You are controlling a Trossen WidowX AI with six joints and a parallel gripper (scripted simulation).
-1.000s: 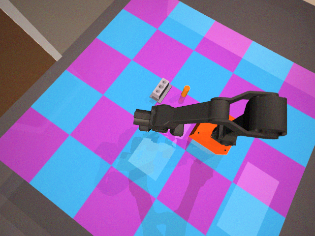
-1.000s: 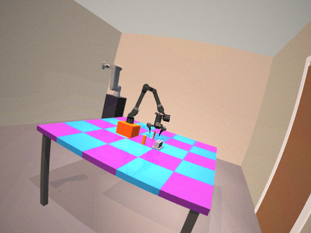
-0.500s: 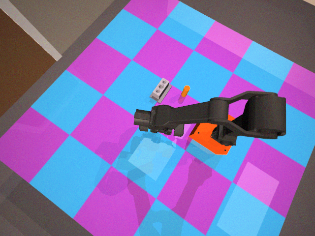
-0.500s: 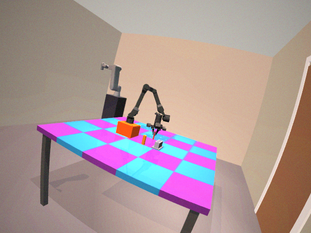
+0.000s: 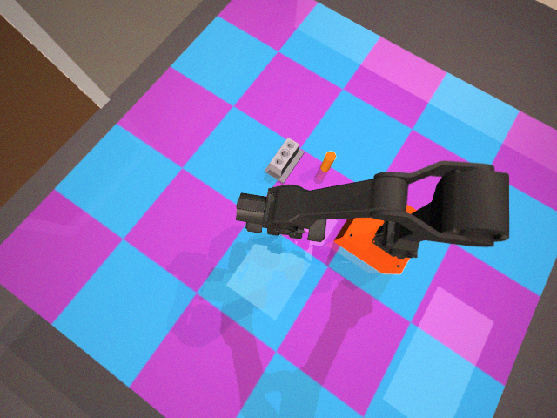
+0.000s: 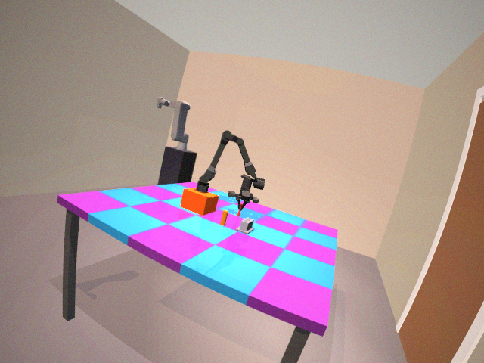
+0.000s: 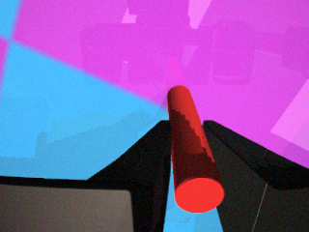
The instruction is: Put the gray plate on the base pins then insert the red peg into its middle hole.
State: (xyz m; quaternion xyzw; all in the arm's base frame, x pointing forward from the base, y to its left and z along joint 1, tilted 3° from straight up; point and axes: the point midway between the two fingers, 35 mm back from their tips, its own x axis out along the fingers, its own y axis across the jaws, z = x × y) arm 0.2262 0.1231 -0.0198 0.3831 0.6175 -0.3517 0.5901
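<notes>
The gray plate is 130 mm ahead of my gripper tip and 180 mm to the right of it. From my gripper tip the other things lie so: red peg right at my gripper tip; then orange cylinder 10 mm ahead, 240 mm to the right, 10 mm below; then base 120 mm ahead, 180 mm to the right, 40 mm below.
</notes>
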